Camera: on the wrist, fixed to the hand. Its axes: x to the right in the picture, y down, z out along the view.
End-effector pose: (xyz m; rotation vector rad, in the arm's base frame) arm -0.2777 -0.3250 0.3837 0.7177 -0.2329 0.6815
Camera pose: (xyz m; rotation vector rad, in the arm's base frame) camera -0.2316 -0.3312 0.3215 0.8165 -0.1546 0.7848
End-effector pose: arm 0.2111 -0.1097 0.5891 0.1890 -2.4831 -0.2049
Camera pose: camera 0.2366 -0.1794 0.6118 0.1680 -2.4371 -0.0074
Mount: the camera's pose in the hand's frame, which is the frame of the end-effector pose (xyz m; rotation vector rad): 0.0060 -0.0660 -0.0404 0.1323 0.0629 0.0642
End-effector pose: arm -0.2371 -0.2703 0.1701 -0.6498 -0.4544 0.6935
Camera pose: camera -0.1807 -0.3208 0.1871 -0.5616 -0.3277 0.7552
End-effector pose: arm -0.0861 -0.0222 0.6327 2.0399 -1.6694 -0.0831
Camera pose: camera -0.0108 -0.0060 0.6424 2.0595 -1.7408 0.1152
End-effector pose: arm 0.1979 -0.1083 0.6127 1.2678 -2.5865 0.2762
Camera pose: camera 0.2523 -0.1415 0.6569 1.1989 -2.5957 0.4988
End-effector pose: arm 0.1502 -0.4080 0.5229 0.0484 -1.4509 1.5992
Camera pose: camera 0.2106 -0.3821 0.5642 0.0278 -1.3089 1.7325
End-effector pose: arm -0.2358 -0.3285 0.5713 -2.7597 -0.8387 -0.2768
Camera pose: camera -0.2727 -0.2837 0.6229 -2.6349 -0.7242 -0.2839
